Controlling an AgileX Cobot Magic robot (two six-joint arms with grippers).
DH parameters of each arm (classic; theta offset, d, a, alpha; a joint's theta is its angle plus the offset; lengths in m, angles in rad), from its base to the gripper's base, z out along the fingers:
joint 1: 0 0.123 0 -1.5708
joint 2: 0.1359 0 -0.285 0
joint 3: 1.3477 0 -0.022 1.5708
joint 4: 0 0.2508 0 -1.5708
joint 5: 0 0 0.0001 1.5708
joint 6: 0 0.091 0 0
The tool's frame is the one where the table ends.
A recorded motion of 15 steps. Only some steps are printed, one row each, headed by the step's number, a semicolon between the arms.
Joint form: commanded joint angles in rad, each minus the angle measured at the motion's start. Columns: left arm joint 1, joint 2, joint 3, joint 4, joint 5, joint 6; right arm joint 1, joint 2, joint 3, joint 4, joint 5, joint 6.
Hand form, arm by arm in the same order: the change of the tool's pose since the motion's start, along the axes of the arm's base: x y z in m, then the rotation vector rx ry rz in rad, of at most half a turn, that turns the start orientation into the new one. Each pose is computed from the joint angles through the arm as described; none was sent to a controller.
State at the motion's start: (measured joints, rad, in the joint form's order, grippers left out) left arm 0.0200 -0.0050 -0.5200 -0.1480 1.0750 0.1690; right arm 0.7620 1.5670 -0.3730 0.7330 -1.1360 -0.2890
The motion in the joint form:
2: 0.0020 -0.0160 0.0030 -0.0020 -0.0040 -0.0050; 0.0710 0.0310 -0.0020 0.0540 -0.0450 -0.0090
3: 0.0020 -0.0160 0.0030 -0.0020 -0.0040 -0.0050; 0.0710 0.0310 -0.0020 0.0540 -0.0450 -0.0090
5: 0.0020 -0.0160 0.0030 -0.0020 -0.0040 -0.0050; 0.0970 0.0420 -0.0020 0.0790 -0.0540 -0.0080
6: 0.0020 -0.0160 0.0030 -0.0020 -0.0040 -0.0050; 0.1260 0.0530 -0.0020 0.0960 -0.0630 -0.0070
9: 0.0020 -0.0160 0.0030 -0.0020 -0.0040 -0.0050; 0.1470 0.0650 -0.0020 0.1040 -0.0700 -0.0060
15: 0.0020 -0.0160 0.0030 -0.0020 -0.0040 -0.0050; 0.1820 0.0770 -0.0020 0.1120 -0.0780 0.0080
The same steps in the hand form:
2: -0.0020 -0.0002 -0.0006 -0.0061 -0.0164 0.0035; -0.0070 0.0110 -0.0045 -0.0094 -0.0067 0.0096
3: -0.0020 -0.0002 -0.0006 -0.0061 -0.0164 0.0035; -0.0070 0.0110 -0.0045 -0.0094 -0.0067 0.0096
5: -0.0020 -0.0002 -0.0006 -0.0061 -0.0164 0.0035; -0.0100 0.0146 -0.0070 -0.0089 -0.0001 0.0101
6: -0.0020 -0.0002 -0.0006 -0.0061 -0.0164 0.0035; -0.0135 0.0192 -0.0093 -0.0111 0.0038 0.0208
9: -0.0020 -0.0002 -0.0006 -0.0061 -0.0164 0.0035; -0.0161 0.0230 -0.0118 -0.0168 0.0072 0.0324
15: -0.0020 -0.0002 -0.0006 -0.0061 -0.0164 0.0035; -0.0209 0.0295 -0.0141 -0.0098 0.0111 0.0565

